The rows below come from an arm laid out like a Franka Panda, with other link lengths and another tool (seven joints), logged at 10 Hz.
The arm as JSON. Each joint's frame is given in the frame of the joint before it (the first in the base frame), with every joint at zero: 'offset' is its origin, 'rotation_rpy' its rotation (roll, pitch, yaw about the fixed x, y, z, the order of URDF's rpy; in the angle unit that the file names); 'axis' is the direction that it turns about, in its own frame. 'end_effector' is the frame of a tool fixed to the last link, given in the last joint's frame.
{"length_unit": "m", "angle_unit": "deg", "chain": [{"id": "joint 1", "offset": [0.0, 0.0, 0.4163], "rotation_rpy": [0.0, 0.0, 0.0], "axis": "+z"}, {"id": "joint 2", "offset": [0.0, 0.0, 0.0], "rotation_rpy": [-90.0, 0.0, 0.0], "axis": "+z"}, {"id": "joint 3", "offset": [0.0, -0.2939, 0.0], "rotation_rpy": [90.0, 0.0, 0.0], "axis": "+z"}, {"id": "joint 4", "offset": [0.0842, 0.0, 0.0], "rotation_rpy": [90.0, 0.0, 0.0], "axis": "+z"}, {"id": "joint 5", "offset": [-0.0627, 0.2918, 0.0], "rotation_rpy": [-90.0, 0.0, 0.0], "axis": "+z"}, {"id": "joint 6", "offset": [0.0, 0.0, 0.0], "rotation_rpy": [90.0, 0.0, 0.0], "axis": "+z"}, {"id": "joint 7", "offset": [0.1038, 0.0, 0.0], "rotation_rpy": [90.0, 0.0, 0.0], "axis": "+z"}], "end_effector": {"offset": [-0.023, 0.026, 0.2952], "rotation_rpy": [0.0, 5.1, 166.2]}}
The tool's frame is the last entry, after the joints.
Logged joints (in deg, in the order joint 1, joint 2, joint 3, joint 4, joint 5, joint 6, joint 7), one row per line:
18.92, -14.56, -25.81, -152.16, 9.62, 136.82, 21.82
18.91, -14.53, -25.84, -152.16, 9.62, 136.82, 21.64
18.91, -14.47, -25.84, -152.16, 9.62, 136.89, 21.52
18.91, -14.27, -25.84, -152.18, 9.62, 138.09, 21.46
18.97, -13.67, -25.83, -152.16, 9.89, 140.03, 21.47
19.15, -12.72, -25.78, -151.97, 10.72, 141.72, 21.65
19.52, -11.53, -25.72, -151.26, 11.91, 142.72, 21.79
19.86, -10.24, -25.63, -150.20, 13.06, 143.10, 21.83
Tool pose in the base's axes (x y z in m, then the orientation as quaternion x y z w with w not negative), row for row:
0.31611, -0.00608, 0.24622, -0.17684, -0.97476, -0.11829, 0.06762
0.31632, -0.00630, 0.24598, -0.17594, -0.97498, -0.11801, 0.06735
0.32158, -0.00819, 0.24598, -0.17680, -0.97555, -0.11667, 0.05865
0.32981, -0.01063, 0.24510, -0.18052, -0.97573, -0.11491, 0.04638
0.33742, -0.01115, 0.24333, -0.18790, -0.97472, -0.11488, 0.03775
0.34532, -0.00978, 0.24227, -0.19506, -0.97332, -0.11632, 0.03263
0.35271, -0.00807, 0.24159, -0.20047, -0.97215, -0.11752, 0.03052
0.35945, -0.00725, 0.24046, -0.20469, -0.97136, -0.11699, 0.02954
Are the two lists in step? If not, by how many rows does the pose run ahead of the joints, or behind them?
The pose runs 1 row ahead of the joints: the pose in row i belongs to the joints in row i + 1.
